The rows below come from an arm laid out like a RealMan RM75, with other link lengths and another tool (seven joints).
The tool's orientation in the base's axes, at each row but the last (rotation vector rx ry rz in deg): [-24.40, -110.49, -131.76]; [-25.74, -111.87, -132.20]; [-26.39, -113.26, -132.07]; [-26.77, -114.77, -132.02]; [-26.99, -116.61, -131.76]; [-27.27, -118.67, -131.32]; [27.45, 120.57, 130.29]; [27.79, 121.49, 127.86]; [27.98, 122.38, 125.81]
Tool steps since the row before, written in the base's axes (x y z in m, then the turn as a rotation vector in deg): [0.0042, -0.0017, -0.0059, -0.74, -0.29, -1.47]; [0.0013, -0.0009, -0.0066, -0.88, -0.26, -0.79]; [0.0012, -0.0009, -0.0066, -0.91, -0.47, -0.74]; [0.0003, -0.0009, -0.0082, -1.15, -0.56, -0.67]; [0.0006, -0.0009, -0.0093, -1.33, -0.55, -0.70]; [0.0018, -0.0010, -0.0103, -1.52, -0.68, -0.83]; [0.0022, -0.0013, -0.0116, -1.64, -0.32, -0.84]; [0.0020, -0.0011, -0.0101, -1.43, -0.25, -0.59]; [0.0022, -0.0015, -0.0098, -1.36, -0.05, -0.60]
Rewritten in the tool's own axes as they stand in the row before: [-0.0058, -0.0042, -0.0020, 0.26, -1.53, -0.61]; [-0.0032, -0.0058, -0.0016, 0.59, -0.93, -0.51]; [-0.0031, -0.0059, -0.0015, 0.60, -0.85, -0.72]; [-0.0026, -0.0077, -0.0018, 0.83, -0.82, -0.84]; [-0.0030, -0.0087, -0.0016, 1.00, -0.90, -0.87]; [-0.0043, -0.0095, -0.0014, 1.13, -1.05, -1.05]; [-0.0049, -0.0107, -0.0014, 1.31, -1.12, -0.73]; [-0.0042, -0.0094, -0.0008, 1.18, -0.84, -0.60]; [-0.0044, -0.0091, -0.0009, 1.16, -0.84, -0.39]
